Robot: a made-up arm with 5 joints.
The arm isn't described. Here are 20 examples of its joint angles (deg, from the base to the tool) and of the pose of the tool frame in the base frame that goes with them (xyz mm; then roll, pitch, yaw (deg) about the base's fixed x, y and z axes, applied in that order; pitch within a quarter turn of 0, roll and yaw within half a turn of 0).
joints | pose
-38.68 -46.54 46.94 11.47 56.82 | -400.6 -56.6 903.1 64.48 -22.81 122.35
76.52 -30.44 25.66 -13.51 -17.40 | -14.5 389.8 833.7 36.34 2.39 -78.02
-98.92 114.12 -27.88 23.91 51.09 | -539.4 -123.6 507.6 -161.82 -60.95 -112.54
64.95 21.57 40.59 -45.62 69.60 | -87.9 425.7 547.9 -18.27 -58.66 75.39
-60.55 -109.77 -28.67 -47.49 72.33 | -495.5 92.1 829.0 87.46 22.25 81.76
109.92 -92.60 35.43 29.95 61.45 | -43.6 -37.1 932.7 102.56 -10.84 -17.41
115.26 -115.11 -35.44 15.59 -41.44 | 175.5 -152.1 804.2 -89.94 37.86 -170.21
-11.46 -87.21 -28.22 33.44 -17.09 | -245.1 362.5 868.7 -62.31 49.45 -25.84
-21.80 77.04 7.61 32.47 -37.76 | -502.1 264.0 448.4 110.83 -57.40 -133.12
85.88 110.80 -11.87 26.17 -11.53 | 234.6 113.6 462.6 132.51 -36.76 109.27
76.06 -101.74 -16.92 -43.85 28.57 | 136.7 189.6 871.1 61.81 46.94 -75.67
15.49 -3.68 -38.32 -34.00 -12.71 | -230.4 454.9 675.8 53.70 -24.95 -86.05
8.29 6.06 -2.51 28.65 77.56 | -443.8 388.5 751.3 14.08 -2.81 50.61
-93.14 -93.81 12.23 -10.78 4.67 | -357.0 -63.0 935.9 68.37 54.40 127.04
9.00 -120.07 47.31 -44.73 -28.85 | -112.1 114.3 904.4 -170.94 64.54 116.35
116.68 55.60 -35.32 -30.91 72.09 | 252.2 -42.7 575.1 -101.46 -57.23 18.10
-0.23 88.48 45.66 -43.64 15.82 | -259.7 222.1 384.1 -72.92 -43.18 137.86
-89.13 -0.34 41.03 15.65 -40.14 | -349.6 -382.3 745.6 2.81 -34.10 86.04
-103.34 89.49 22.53 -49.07 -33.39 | -431.5 -132.8 410.6 168.66 -58.99 -18.56
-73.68 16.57 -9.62 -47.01 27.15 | -588.3 -131.6 592.6 85.12 -67.85 39.77
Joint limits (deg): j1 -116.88..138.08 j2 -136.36..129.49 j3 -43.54..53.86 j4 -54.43..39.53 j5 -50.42..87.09
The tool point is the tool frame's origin. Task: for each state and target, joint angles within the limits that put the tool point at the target. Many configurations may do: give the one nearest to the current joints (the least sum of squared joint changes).
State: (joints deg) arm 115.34 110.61 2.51 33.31 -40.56
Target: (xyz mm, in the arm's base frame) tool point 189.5 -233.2 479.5
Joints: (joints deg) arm 136.19 113.58 -14.84 39.53 -40.79
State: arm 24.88 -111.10 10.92 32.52 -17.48
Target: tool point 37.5 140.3 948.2
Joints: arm 51.03 -94.75 13.08 39.53 -16.08
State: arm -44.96 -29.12 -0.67 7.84 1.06
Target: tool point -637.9 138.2 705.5
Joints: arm -31.48 14.56 -3.61 28.94 -1.64
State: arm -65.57 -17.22 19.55 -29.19 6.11
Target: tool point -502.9 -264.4 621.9
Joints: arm -69.89 9.53 34.35 -32.35 9.63
